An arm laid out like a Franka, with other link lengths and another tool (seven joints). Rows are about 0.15 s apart.
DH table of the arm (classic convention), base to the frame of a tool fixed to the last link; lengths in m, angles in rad. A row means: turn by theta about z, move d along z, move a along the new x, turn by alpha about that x. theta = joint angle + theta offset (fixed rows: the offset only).
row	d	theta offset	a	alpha
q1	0.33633	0	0	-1.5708
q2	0	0	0	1.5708
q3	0.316	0	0.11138	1.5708
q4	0	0	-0.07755	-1.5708
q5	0.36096	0	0	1.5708
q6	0	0	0.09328	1.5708
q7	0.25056	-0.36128	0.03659	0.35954
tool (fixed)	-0.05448	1.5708	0	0
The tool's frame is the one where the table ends.
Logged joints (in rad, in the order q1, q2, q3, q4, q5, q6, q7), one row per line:
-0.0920 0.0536 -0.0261 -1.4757 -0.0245 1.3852 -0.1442
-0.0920 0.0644 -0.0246 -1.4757 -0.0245 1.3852 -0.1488
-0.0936 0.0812 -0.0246 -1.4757 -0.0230 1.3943 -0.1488
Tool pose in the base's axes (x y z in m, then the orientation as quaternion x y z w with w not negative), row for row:
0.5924 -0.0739 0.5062 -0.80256 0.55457 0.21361 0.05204
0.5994 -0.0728 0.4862 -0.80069 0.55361 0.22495 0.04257
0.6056 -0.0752 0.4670 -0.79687 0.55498 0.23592 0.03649
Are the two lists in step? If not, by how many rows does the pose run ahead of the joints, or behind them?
The pose runs 2 rows ahead of the joints: the pose in row i belongs to the joints in row i + 2.
